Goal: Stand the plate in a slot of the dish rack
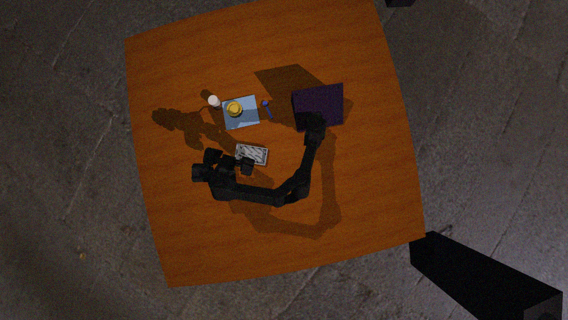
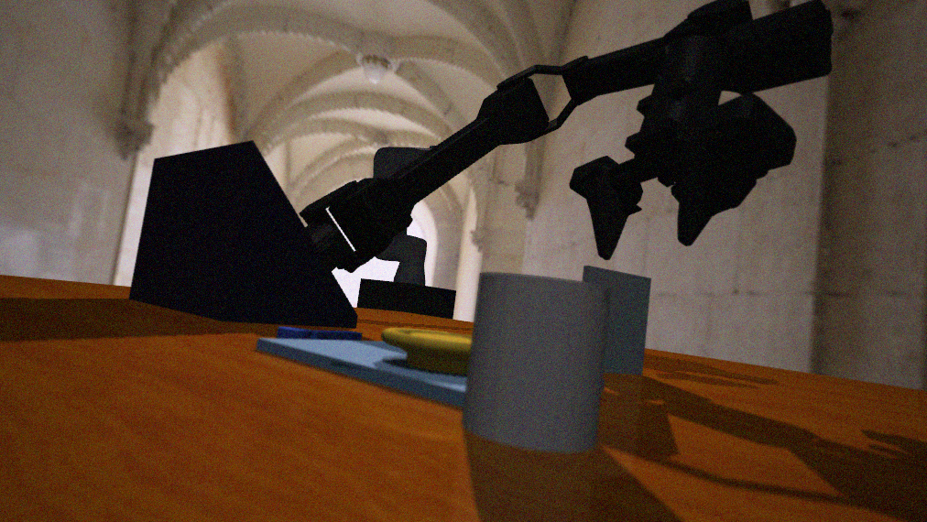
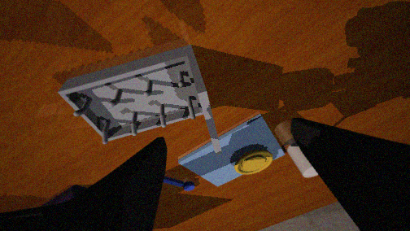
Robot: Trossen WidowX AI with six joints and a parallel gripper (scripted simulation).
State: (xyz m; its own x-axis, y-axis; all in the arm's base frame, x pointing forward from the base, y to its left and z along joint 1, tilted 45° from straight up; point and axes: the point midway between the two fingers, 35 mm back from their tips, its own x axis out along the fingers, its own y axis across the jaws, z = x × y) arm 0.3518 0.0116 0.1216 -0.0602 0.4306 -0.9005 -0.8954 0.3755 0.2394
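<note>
Now: the yellow plate 30 mm behind my gripper tip, 200 mm to the right of it and 80 mm below it. Round my gripper tip: light blue mat (50 mm behind, 180 mm to the right, 100 mm below); then dish rack (70 mm behind, 10 mm to the left, 80 mm below); then blue spoon (170 mm behind, 170 mm to the right, 90 mm below).
</note>
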